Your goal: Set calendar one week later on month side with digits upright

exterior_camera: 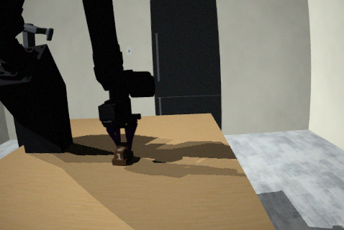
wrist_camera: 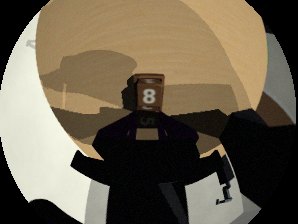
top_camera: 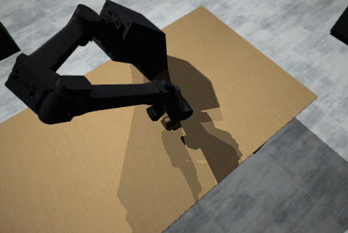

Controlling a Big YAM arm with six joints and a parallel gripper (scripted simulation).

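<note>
The brown tray is 2 cm to the right of my hand and 3 cm below it.
</note>
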